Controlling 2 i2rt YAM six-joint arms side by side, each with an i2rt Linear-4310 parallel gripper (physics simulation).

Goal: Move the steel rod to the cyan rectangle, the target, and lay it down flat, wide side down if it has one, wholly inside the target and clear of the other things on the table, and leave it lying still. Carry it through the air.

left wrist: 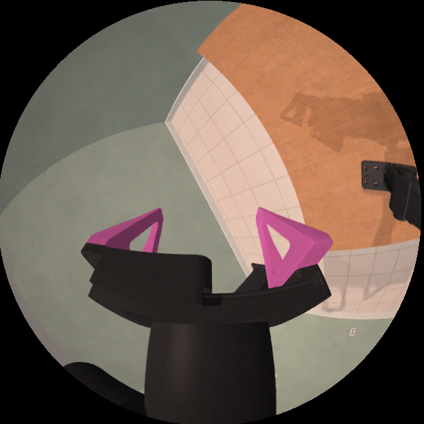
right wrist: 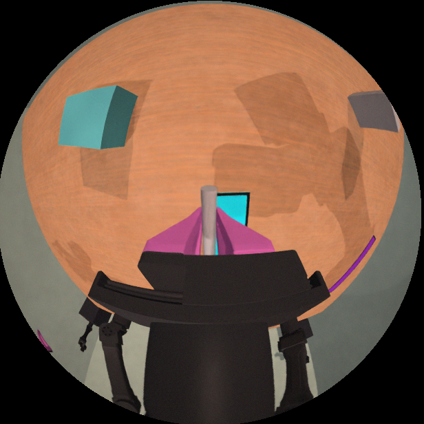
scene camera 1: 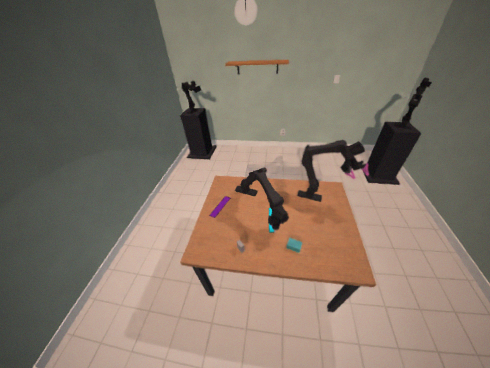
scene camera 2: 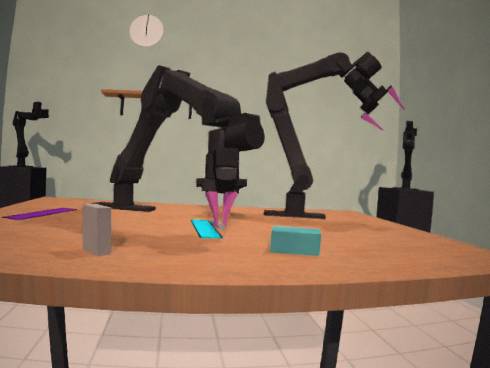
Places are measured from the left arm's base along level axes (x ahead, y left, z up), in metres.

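Where they show: left gripper, fingertip midpoint: (scene camera 1: pixel 361 177) (scene camera 2: pixel 393 119); right gripper, fingertip midpoint: (scene camera 2: pixel 220 227); left arm's base at its link origin: (scene camera 1: pixel 309 196) (scene camera 2: pixel 294 215); right arm's base at its link origin: (scene camera 1: pixel 246 191) (scene camera 2: pixel 123 208).
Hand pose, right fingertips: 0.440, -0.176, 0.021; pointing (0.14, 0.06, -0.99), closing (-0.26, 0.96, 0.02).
Things, the pixels of their top centre, and the offset from my right fingertips, as dx, dy, dz. "*": a spot on its surface instead.
- steel rod at its top centre: (scene camera 2: pixel 217 216) -0.071, -0.019, +0.014
- cyan target at its top centre: (scene camera 2: pixel 204 227) (scene camera 1: pixel 272 219) -0.094, -0.051, -0.020
- teal block at its top centre: (scene camera 2: pixel 296 229) (scene camera 1: pixel 294 243) +0.076, +0.154, +0.019
- grey block at its top centre: (scene camera 2: pixel 96 205) (scene camera 1: pixel 240 243) +0.220, -0.172, +0.055
- purple strip at a spot on its surface: (scene camera 2: pixel 40 214) (scene camera 1: pixel 220 208) * -0.050, -0.481, -0.020
The steel rod (right wrist: pixel 209 215) (scene camera 2: pixel 219 225) is a thin grey cylinder between the pink fingertips of my right gripper (scene camera 2: pixel 219 224) (right wrist: pixel 208 212), which is shut on it and points down. The rod is low, near the right edge of the cyan target (scene camera 2: pixel 206 229) (right wrist: pixel 235 207) (scene camera 1: pixel 271 230) as scene camera 2 shows it. In the right wrist view the rod covers part of the target's left side. Whether the rod touches the table is hard to tell. My left gripper (scene camera 2: pixel 382 110) (left wrist: pixel 209 212) (scene camera 1: pixel 359 172) is open and empty, raised high at the right of scene camera 2.
A teal block (scene camera 1: pixel 294 245) (scene camera 2: pixel 295 241) (right wrist: pixel 90 120) lies at the front right of the target. A grey block (scene camera 1: pixel 240 246) (scene camera 2: pixel 96 230) (right wrist: pixel 372 110) stands at the front left. A purple strip (scene camera 1: pixel 220 206) (scene camera 2: pixel 40 214) (right wrist: pixel 357 265) lies at the left of the wooden table (scene camera 2: pixel 240 297).
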